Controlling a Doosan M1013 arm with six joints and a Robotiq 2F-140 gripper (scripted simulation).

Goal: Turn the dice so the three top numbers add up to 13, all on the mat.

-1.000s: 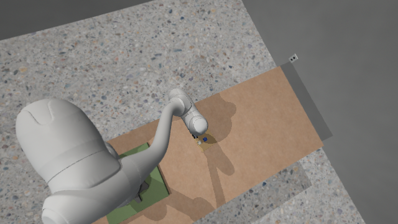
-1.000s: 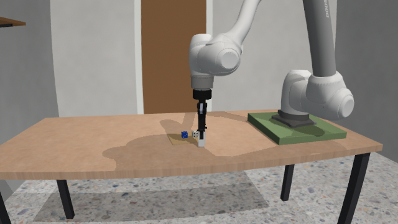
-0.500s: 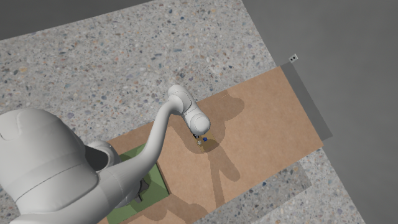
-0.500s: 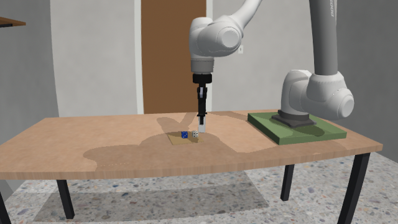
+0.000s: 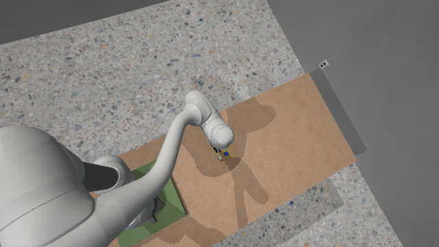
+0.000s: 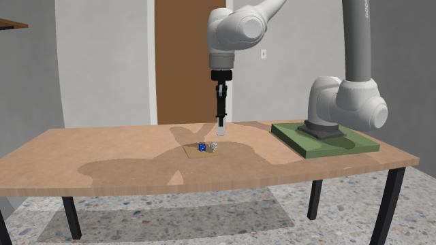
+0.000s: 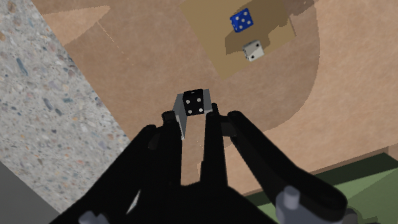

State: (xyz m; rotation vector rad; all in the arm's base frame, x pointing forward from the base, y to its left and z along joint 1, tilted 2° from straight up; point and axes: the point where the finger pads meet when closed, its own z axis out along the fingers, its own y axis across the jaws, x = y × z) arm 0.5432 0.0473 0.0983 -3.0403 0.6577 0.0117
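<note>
The blue die is 12 cm below my hand, 11 cm to the right of it and 4 cm ahead of it. From my hand the other things lie so: white die: 12 cm below, 11 cm to the right, 1 cm behind; then tan mat: 13 cm below, 11 cm to the right, 4 cm ahead; then black die: 2 cm below.
</note>
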